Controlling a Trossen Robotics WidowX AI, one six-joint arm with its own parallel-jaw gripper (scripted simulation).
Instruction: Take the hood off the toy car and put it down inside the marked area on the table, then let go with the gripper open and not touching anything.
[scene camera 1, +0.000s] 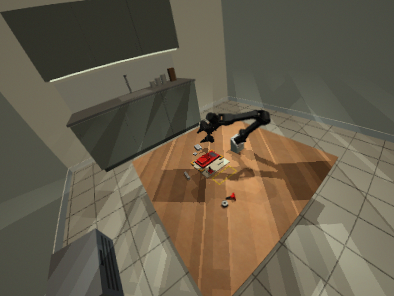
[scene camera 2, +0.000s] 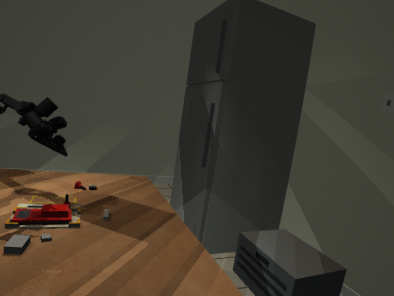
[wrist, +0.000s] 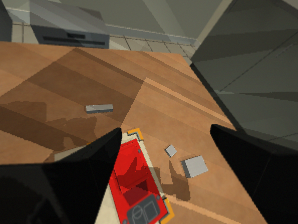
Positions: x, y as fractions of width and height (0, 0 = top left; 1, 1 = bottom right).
The gripper (scene camera 2: 0.16, 0.52) is open and holds nothing.
The gripper shows as well in the wrist view (wrist: 0.56, 0.58).
